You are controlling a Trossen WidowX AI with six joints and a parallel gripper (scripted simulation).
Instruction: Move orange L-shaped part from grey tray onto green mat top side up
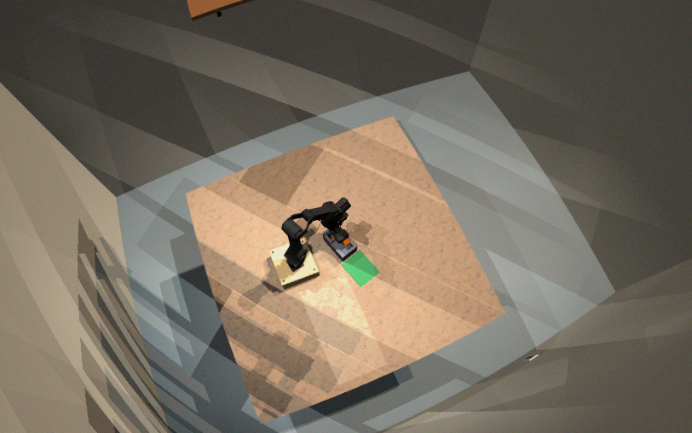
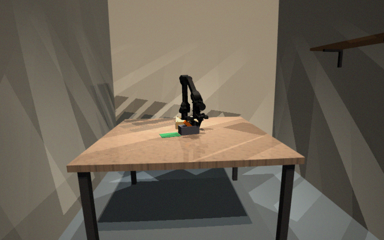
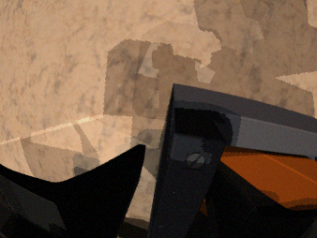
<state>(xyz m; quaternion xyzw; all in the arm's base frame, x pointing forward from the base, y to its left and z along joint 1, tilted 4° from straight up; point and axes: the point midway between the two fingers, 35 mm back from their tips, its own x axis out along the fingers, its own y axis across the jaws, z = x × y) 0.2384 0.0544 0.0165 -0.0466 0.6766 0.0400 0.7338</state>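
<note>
My gripper tip is 50 mm to the left of the orange L-shaped part and 10 mm below it. The rest, counted from my gripper tip: green mat: 20 mm ahead, 220 mm to the right, 50 mm below.
</note>
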